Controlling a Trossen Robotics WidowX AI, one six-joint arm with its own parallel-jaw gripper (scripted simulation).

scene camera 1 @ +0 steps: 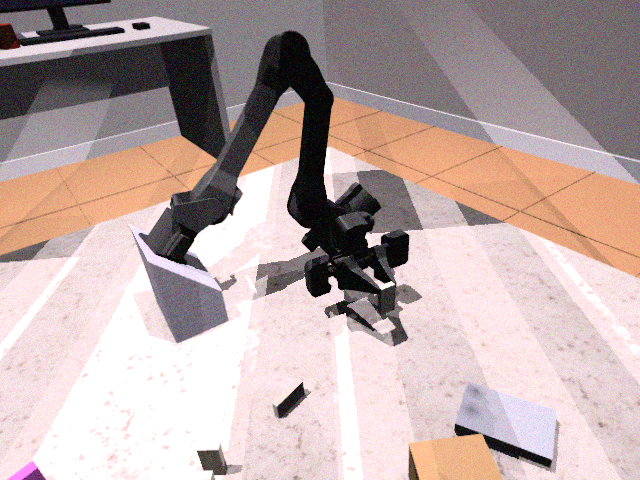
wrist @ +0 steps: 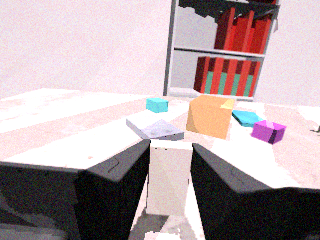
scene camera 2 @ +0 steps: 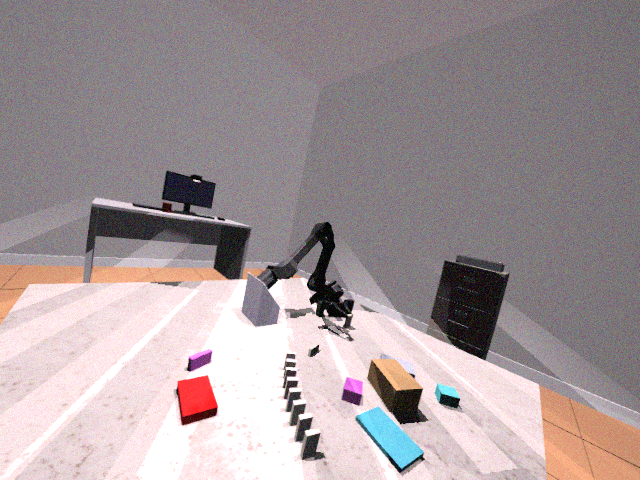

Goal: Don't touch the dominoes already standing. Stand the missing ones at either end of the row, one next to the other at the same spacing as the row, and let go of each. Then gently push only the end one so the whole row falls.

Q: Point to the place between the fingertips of my gripper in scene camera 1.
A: At 388,289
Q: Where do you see a grey slab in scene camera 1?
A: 518,426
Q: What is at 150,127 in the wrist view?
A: A grey slab.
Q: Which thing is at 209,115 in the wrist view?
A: An orange box.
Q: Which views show the red block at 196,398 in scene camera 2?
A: Scene camera 2 only.
